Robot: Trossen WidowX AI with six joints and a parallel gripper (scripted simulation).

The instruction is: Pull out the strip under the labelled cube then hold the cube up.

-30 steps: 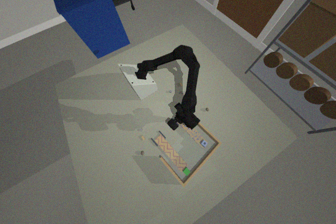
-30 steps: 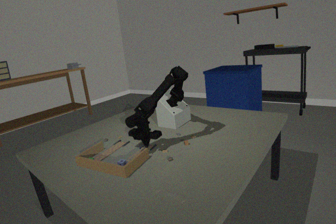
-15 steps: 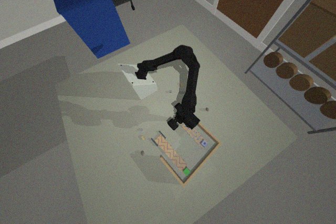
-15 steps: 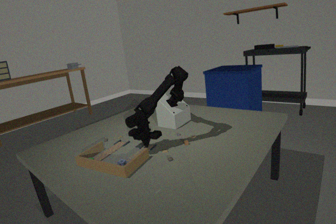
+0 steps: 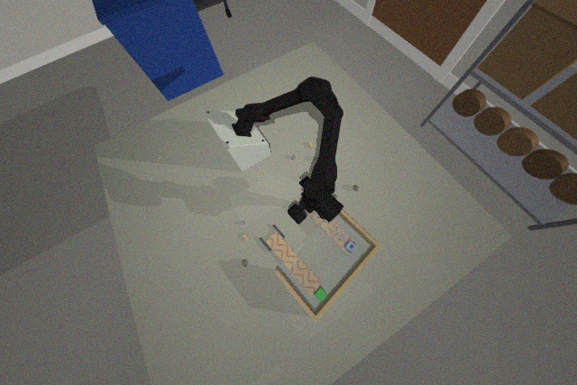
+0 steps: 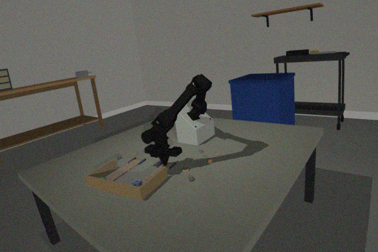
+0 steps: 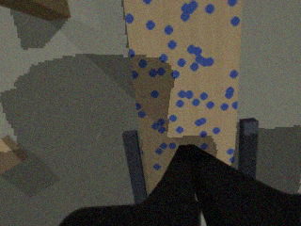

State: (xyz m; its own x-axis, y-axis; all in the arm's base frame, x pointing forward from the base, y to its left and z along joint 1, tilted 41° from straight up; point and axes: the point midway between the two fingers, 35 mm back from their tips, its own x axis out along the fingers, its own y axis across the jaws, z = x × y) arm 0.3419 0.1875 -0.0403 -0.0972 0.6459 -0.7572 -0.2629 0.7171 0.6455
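Now: the dotted strip 90 mm ahead of my gripper tip and 20 mm to the left of it.
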